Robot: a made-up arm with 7 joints. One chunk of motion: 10 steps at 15 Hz.
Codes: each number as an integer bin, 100 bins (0 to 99) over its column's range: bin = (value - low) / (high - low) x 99, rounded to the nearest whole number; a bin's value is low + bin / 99 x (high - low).
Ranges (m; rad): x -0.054..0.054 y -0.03..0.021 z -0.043..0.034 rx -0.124..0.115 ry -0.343..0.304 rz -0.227..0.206
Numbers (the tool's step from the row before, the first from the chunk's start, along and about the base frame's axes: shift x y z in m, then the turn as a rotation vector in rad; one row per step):
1: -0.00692 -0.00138 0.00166 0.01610 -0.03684 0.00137
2: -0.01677 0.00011 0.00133 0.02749 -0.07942 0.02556
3: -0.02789 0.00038 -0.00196 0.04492 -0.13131 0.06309
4: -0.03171 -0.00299 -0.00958 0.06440 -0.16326 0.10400
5: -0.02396 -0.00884 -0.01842 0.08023 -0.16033 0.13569
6: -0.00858 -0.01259 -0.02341 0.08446 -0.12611 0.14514
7: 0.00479 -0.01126 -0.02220 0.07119 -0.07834 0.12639
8: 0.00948 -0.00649 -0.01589 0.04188 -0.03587 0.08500
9: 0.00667 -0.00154 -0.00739 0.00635 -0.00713 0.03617
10: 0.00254 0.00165 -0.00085 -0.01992 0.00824 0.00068
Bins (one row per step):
1: 43 56 57 58 47 52
2: 34 58 57 63 40 58
3: 24 59 53 70 32 66
4: 20 52 43 78 28 76
5: 28 41 32 85 28 83
6: 42 34 25 86 33 85
7: 54 36 27 81 40 81
8: 58 46 35 69 47 71
9: 56 55 46 54 51 60
10: 52 61 54 43 54 52

